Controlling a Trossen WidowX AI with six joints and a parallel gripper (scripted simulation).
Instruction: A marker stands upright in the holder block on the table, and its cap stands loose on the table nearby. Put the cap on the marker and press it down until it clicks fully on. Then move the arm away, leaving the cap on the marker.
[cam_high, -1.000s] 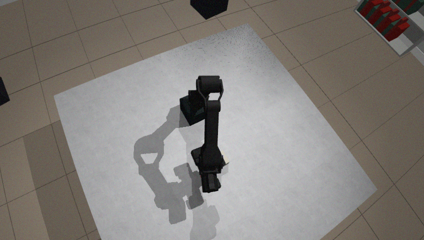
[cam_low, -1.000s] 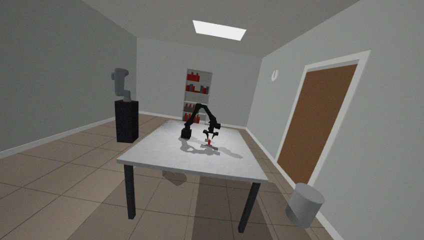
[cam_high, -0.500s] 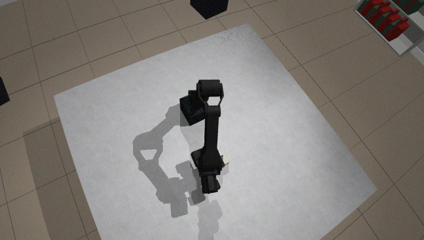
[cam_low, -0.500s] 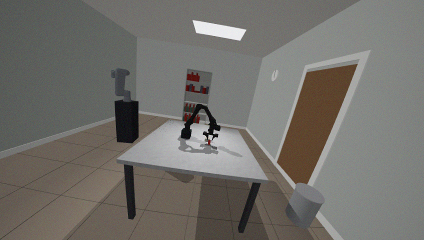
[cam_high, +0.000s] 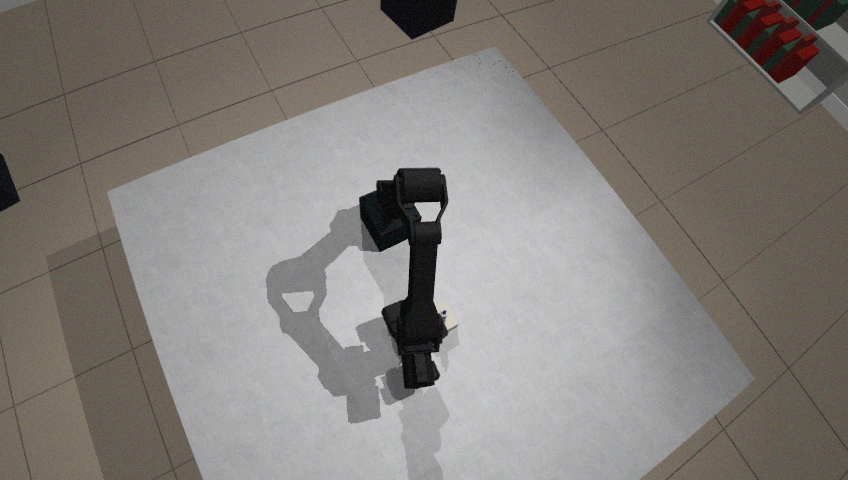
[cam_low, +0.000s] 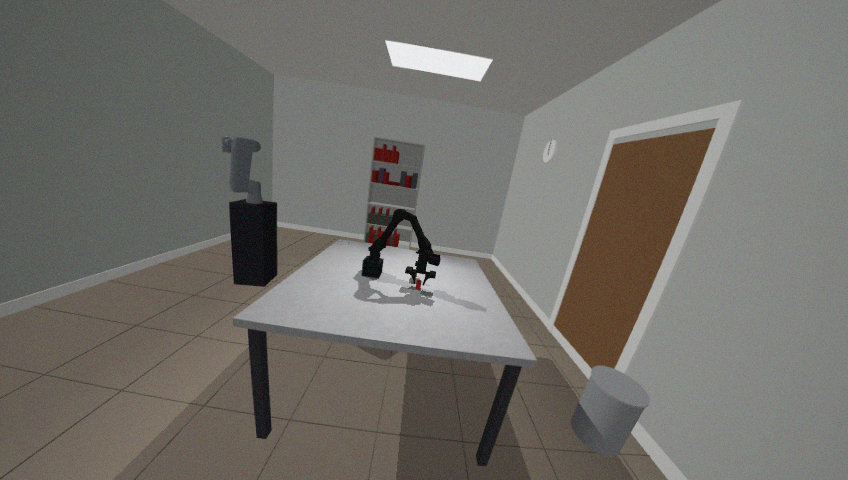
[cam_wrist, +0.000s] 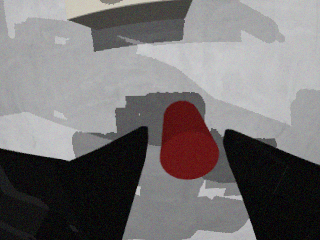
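The red cap lies right at my gripper tip.
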